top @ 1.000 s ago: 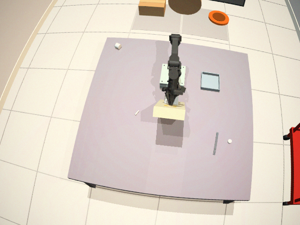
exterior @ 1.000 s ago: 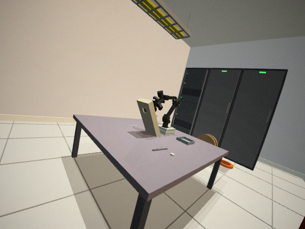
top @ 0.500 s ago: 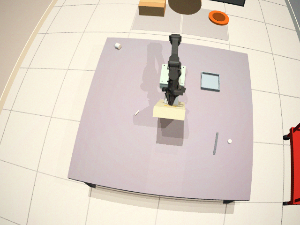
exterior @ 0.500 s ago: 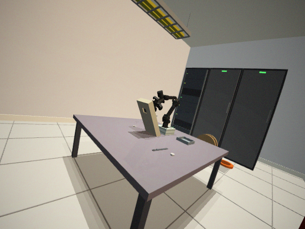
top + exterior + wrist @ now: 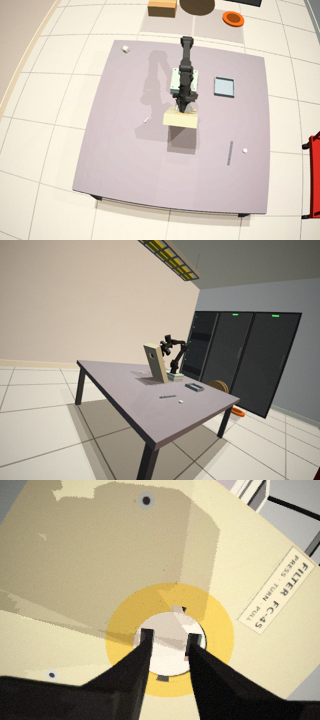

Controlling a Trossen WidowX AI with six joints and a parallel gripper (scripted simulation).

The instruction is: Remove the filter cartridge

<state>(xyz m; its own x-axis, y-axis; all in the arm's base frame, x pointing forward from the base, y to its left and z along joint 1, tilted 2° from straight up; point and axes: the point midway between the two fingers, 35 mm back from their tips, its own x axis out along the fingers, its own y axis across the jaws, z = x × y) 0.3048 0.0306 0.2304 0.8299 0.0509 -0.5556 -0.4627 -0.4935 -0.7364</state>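
Now: the round filter cartridge 20 mm ahead of my gripper tip and 10 mm below it. Also, from my gripper tip: blue-grey tray 420 mm behind, 270 mm below, 250 mm to the left; small white stick 270 mm below, 240 mm to the right, 40 mm behind.
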